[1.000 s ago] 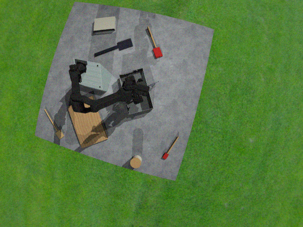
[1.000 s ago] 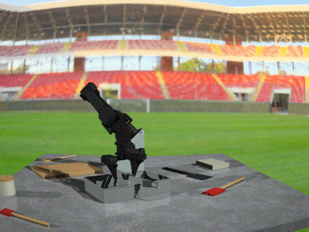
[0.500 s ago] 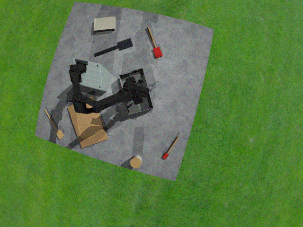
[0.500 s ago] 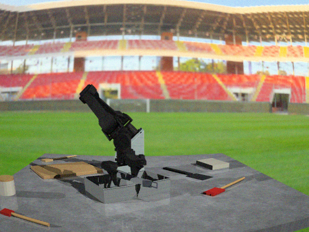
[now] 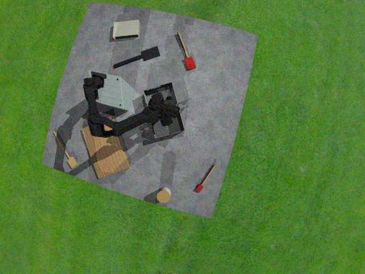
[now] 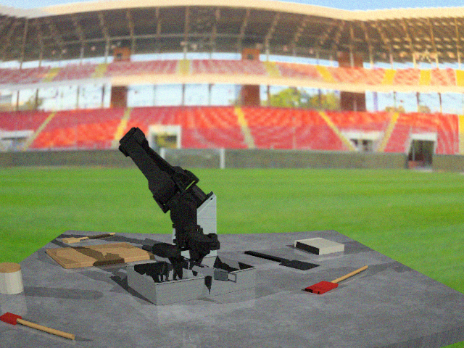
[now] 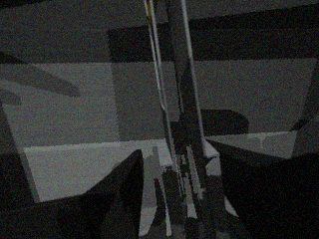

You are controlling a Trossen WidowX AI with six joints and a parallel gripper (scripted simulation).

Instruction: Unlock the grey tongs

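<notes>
My gripper tip is now 10 mm to the right of the roasting tin. From my gripper tip the other things lie so: cream block (480 mm behind, 450 mm to the left, 20 mm below); then wooden board (290 mm behind, 360 mm to the right, 20 mm below); then black spatula (300 mm behind, 290 mm to the left, 30 mm below).
</notes>
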